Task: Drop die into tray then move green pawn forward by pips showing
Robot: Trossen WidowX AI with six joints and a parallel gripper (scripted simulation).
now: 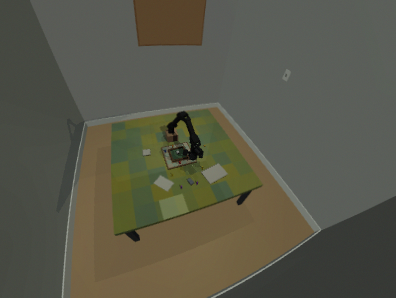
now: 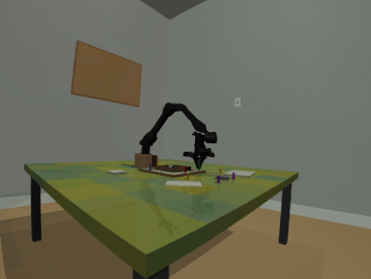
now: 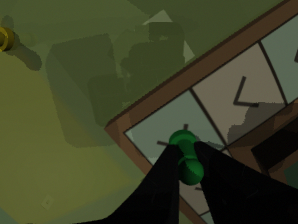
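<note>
Now: gripper tip 19 cm past the orange pawn, 18 cm to the left of it and 1 cm below it. Round my gripper tip: green pawn 1 cm above; then red pawn 3 cm ahead, 13 cm to the right, 1 cm above; then tray 8 cm behind, 13 cm to the right, 2 cm below.
</note>
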